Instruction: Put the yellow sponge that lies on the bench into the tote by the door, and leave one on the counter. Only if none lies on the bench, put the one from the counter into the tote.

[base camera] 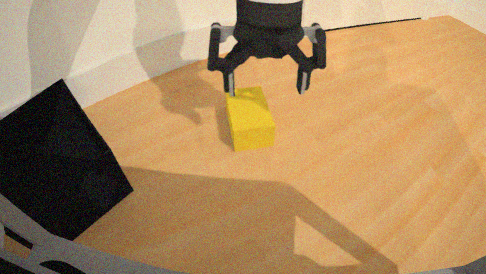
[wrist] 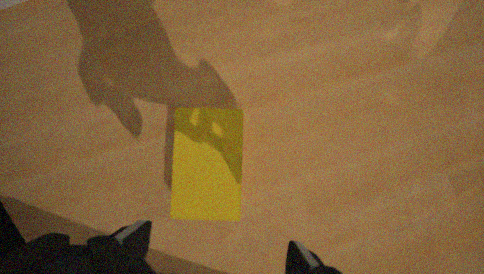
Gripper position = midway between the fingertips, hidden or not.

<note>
In view: the gripper (base camera: 267, 91), a black tote (base camera: 66, 176) and a yellow sponge (base camera: 251, 123).
The gripper is seen too in the wrist view (wrist: 218, 246).
</note>
